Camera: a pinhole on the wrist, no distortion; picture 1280 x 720 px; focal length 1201.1 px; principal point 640.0 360.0 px. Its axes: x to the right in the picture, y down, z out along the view. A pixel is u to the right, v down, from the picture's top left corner.
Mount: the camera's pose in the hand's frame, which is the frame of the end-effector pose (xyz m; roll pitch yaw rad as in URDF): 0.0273 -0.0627 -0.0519 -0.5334 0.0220 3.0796
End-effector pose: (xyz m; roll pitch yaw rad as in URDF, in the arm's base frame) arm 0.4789 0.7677 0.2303 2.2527 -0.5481 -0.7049
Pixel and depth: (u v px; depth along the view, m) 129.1 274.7 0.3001
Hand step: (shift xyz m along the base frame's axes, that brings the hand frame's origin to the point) 0.1820 -0.2102 -0.1805
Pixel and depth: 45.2 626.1 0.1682
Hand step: 0.1787 -0.0761 -0.1111
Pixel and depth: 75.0 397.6 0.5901
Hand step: 0.3462 -0.4295 -0.3624
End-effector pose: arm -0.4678 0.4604 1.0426 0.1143 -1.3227 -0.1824
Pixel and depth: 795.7 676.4 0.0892
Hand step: -0.0189 -0.1266 0.0095
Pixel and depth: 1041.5 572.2 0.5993
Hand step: -0.4746 -0.4089 -0.1144
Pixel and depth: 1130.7 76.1 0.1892
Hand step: -0.1499 -0.1041 -0.0267
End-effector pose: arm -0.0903 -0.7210 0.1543 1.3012 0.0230 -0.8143
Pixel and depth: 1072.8 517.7 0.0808
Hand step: -0.0356 -0.0217 -0.1037
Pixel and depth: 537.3 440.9 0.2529
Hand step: -0.1287 -0.1652 -0.1581
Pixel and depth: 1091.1 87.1 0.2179
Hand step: -0.1804 -0.0808 -0.0770
